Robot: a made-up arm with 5 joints. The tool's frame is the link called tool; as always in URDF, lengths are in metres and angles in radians. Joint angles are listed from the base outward. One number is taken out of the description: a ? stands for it. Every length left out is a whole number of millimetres.
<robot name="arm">
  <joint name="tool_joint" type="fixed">
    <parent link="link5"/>
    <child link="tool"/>
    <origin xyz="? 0.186 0" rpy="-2.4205 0.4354 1.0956"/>
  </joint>
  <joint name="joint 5" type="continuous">
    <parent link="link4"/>
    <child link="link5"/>
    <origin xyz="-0.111 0.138 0" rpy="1.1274 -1.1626 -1.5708"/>
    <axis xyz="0 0 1"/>
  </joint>
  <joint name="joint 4" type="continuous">
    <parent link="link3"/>
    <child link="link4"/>
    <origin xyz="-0.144 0.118 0" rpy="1.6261 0.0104 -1.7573"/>
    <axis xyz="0 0 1"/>
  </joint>
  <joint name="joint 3" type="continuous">
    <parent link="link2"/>
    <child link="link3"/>
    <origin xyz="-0.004 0.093 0" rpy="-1.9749 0.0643 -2.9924"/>
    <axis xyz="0 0 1"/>
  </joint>
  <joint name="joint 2" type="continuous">
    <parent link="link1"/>
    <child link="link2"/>
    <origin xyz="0.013 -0.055 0" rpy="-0.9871 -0.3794 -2.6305"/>
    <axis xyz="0 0 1"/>
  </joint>
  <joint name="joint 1" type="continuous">
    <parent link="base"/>
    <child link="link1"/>
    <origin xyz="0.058 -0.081 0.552" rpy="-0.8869 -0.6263 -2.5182"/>
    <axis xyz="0 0 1"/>
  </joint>
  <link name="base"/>
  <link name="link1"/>
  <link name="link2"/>
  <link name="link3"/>
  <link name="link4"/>
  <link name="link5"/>
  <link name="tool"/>
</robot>
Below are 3 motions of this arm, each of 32 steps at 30 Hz.
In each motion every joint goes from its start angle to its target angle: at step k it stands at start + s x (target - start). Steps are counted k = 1, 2, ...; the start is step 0. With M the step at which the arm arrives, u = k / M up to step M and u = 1 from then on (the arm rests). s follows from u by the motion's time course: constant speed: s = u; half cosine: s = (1 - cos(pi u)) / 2; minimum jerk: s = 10 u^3 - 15 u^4 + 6 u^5.
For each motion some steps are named. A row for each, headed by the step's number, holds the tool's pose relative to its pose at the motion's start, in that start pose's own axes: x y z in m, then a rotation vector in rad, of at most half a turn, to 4 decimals.
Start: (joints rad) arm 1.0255 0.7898 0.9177 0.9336 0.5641
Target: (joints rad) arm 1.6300 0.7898 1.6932 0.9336 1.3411
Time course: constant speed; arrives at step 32
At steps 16, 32:
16: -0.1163 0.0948 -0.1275 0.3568 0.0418 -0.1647
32: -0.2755 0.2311 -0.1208 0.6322 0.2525 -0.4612

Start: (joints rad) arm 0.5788 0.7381 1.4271 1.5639 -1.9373
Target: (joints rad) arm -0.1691 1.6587 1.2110 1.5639 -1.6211
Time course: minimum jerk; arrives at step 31
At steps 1, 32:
1: -0.0002 0.0001 0.0000 -0.0001 -0.0003 -0.0003
32: -0.3678 0.2806 -0.2274 -0.3662 -1.0391 -0.6423

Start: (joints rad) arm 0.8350 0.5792 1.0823 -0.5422 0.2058
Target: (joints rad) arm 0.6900 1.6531 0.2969 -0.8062 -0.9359
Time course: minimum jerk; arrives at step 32
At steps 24, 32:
24: 0.0328 0.4242 -0.4364 1.4947 1.2492 1.0847
32: -0.0115 0.5213 -0.4121 1.7097 1.2956 1.2479

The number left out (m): -0.344
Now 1 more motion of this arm.
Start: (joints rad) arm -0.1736 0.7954 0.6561 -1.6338 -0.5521
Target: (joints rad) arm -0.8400 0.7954 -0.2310 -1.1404 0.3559
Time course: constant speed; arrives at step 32
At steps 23, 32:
23: -0.1612 0.0990 -0.2689 0.5398 0.3088 -0.2863
32: -0.2529 0.1584 -0.2654 0.6495 0.5827 -0.4546

